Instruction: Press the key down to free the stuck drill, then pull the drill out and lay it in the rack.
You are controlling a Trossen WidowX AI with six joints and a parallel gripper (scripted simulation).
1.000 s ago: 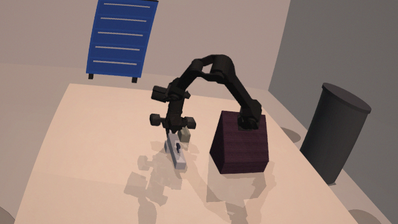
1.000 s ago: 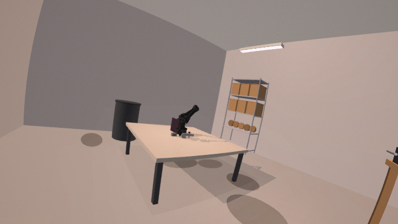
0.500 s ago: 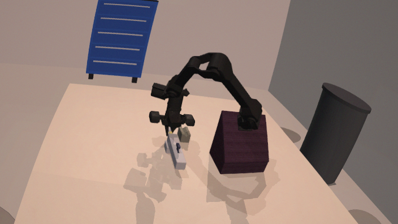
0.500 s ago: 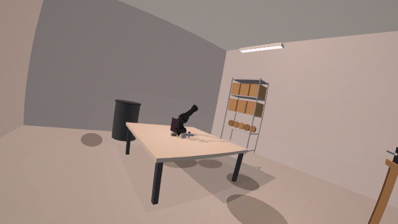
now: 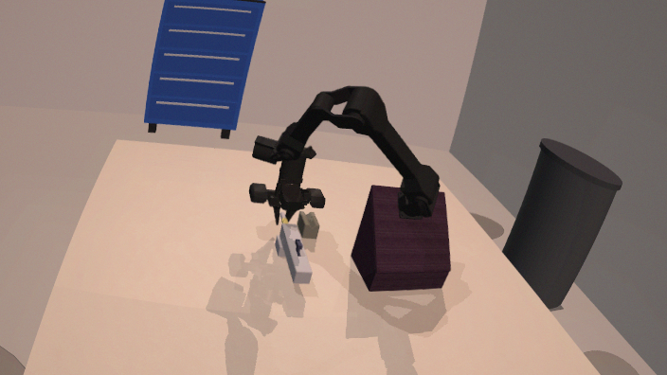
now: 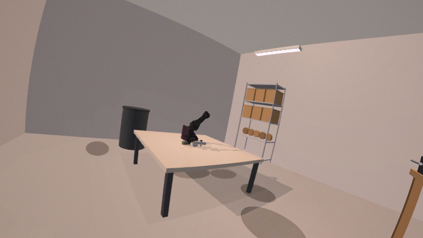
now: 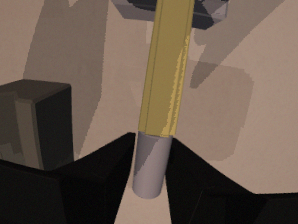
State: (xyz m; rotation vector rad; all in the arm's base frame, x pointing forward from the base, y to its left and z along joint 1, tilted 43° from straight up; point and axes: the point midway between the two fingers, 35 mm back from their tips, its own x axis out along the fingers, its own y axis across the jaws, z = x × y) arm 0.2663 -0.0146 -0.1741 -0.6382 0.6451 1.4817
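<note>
Right now the yellow drill is 50 mm to the left of my gripper tip and 30 mm above it. Round my gripper tip: dark key (180 mm to the left, 30 mm above); then grey-blue block (150 mm to the left, 20 mm above); then olive-grey rack (80 mm behind, 10 mm to the right).
</note>
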